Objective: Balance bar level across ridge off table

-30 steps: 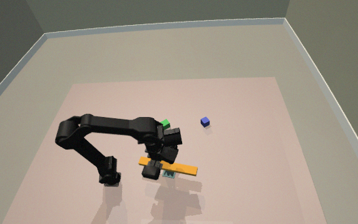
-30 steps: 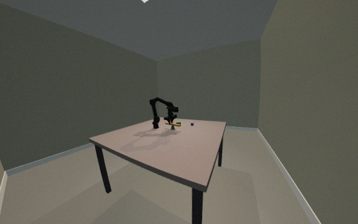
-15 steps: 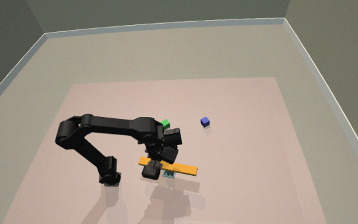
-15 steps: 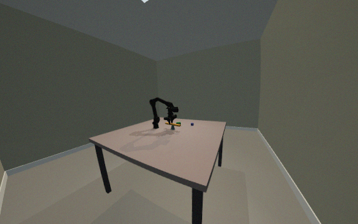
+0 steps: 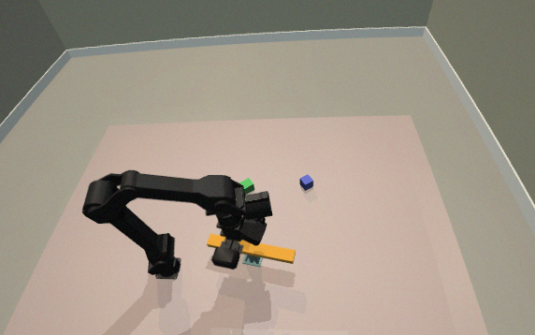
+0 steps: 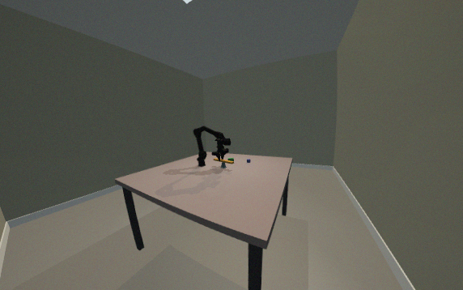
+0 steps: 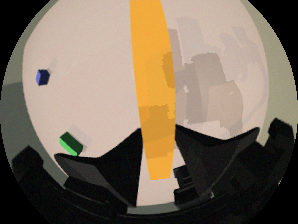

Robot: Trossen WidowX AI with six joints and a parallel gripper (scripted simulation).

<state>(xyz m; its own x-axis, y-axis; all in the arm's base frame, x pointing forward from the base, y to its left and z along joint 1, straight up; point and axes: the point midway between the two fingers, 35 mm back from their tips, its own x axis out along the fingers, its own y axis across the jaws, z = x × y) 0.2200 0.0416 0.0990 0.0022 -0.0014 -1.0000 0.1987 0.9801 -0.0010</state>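
The orange bar is 30 mm ahead of my gripper tip and 10 mm to the right of it. The rest, counted from my gripper tip: green block 20 mm behind, 240 mm to the left, 50 mm below; then blue cube 190 mm ahead, 260 mm to the left, 50 mm below.
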